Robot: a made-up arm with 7 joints.
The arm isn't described. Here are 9 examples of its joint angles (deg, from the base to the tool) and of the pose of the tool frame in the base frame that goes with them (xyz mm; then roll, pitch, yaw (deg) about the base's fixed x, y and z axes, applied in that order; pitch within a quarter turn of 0, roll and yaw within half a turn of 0).
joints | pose
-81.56 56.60 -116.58 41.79 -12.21 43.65 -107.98 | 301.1 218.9 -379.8 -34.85 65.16 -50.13
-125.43 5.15 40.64 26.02 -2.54 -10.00 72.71 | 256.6 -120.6 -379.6 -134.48 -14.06 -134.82
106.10 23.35 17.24 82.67 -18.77 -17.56 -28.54 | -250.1 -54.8 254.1 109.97 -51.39 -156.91
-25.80 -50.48 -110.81 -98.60 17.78 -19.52 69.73 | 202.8 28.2 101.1 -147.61 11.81 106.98
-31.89 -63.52 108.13 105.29 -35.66 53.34 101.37 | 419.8 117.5 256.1 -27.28 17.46 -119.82
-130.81 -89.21 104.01 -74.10 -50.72 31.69 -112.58 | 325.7 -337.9 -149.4 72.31 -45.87 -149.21
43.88 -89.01 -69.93 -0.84 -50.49 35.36 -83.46 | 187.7 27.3 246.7 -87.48 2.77 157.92
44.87 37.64 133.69 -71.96 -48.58 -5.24 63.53 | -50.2 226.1 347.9 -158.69 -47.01 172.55
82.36 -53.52 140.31 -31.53 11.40 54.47 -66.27 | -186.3 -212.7 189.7 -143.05 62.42 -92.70
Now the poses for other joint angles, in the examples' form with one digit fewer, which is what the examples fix.
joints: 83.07 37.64 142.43 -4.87 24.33 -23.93 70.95
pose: -357 35 286 131.9 -67.1 -123.7
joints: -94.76 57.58 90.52 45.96 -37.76 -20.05 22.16
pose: 423 13 -409 -164.8 0.0 12.1
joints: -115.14 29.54 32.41 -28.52 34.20 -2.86 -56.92
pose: 186 -159 -456 -73.5 -2.4 -54.2
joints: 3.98 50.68 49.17 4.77 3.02 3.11 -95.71
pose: 429 227 336 164.0 -51.1 126.9
